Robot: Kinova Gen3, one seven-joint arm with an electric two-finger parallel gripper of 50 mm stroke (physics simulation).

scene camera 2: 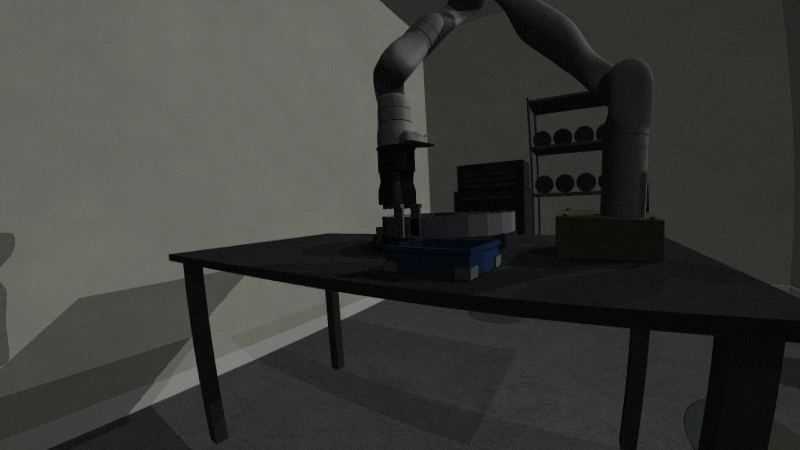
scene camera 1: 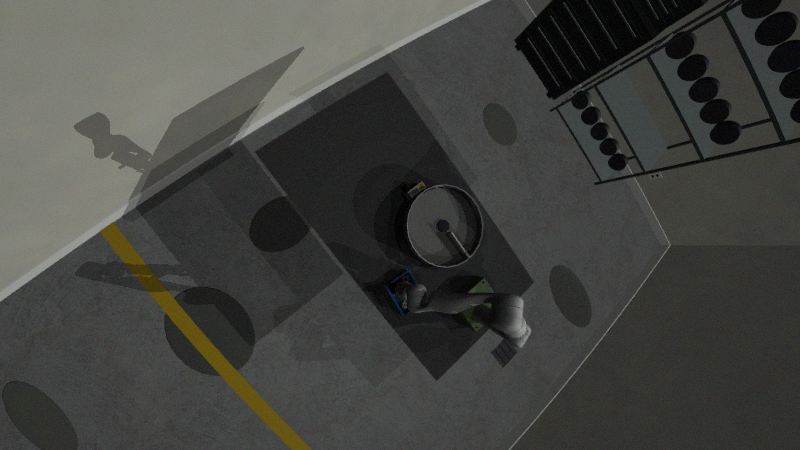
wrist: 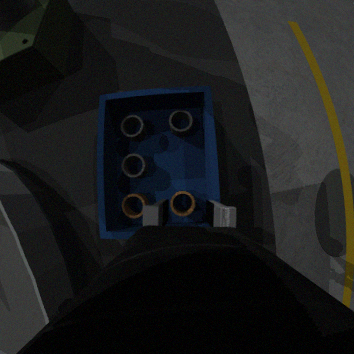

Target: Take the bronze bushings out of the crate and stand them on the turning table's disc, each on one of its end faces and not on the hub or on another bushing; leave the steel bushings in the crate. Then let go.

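Where they show: gripper, fingertip midpoint: (scene camera 2: 408, 236) (wrist: 186, 209); arm's base, origin of the base link: (scene camera 2: 621, 215) (scene camera 1: 480, 312) (wrist: 14, 13).
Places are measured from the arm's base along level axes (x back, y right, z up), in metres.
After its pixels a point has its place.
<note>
The blue crate (scene camera 1: 393, 300) @(x -0.287, y -0.373, z -0.037 m) (scene camera 2: 430, 264) @(x -0.265, y -0.367, z -0.067 m) (wrist: 102, 165) @(x -0.294, y -0.233, z -0.038 m) holds two bronze bushings, one (wrist: 193, 205) @(x -0.340, y -0.348, z -0.057 m) near the right wall and one (wrist: 125, 204) @(x -0.344, y -0.257, z -0.064 m) near the left wall, at the near end in the wrist view. Three steel bushings (wrist: 122, 126) @(x -0.237, y -0.248, z -0.057 m) (wrist: 171, 121) @(x -0.225, y -0.315, z -0.068 m) (wrist: 123, 165) @(x -0.291, y -0.254, z -0.057 m) stand in it too. My gripper (scene camera 2: 407, 230) @(x -0.341, y -0.338, z -0.023 m) (wrist: 186, 209) @(x -0.341, y -0.338, z -0.023 m) is open and empty above the crate. Its fingers appear on either side of the right bronze bushing; the left finger partly overlaps the other one. The turning table (scene camera 2: 467, 225) @(x -0.339, y -0.110, z -0.017 m) has a grey disc (scene camera 1: 427, 237) @(x -0.482, y -0.073, z -0.035 m) with a dark hub (scene camera 1: 443, 225) @(x -0.498, y 0.032, z -0.026 m). No bushing shows on the disc.
A bar (scene camera 1: 458, 244) @(x -0.378, y 0.051, z 0.000 m) reaches from beside the hub to the turning table's raised rim (scene camera 1: 407, 229) @(x -0.570, y -0.162, z 0.009 m). A yellow-marked box (scene camera 1: 416, 189) @(x -0.727, y -0.015, z -0.028 m) sits at its edge. The green arm base (scene camera 1: 480, 286) @(x -0.128, y 0.057, z 0.011 m) (scene camera 2: 609, 239) @(x -0.017, y -0.086, z -0.045 m) stands near the crate on the dark table (scene camera 1: 346, 167) @(x -0.981, y -0.277, z -0.087 m) (scene camera 2: 268, 257) @(x -0.789, y -0.439, z -0.087 m).
</note>
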